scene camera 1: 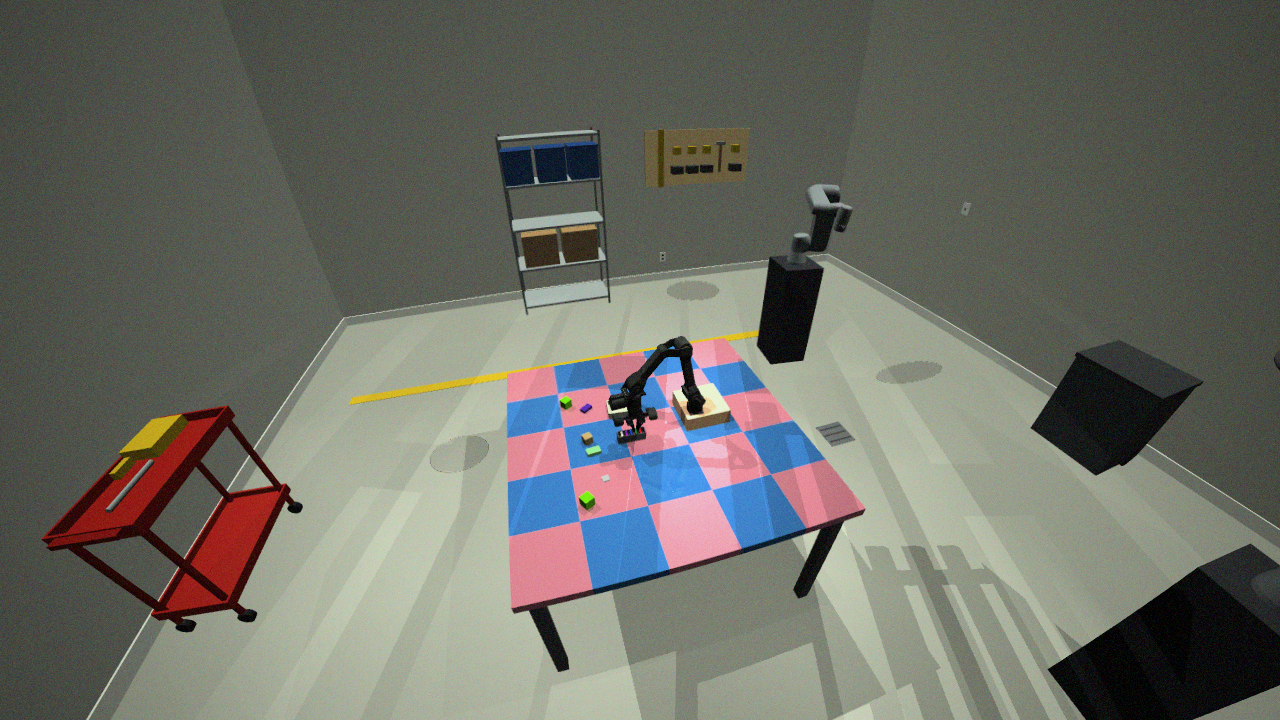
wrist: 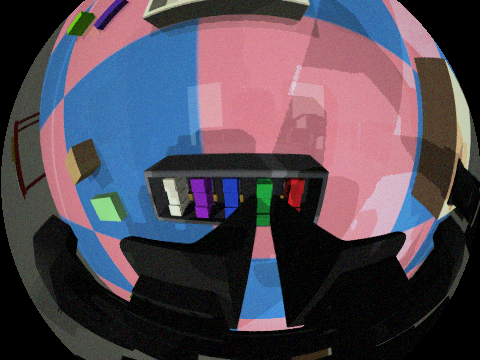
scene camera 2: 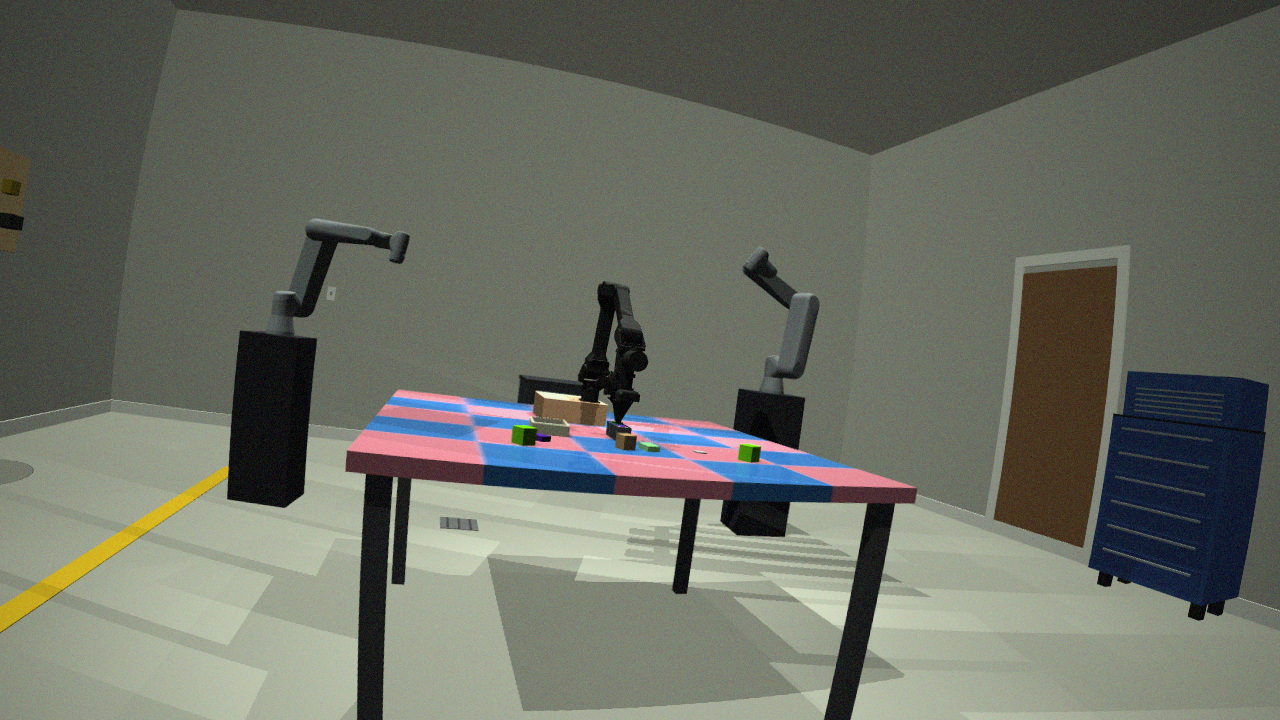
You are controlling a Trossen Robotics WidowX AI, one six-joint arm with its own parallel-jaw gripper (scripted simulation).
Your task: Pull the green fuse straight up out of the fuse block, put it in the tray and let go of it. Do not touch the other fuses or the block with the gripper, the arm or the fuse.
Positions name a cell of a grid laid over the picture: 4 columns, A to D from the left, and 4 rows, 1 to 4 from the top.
In view: the gripper (scene camera 2: B3).
The gripper also shows in the wrist view (wrist: C3).
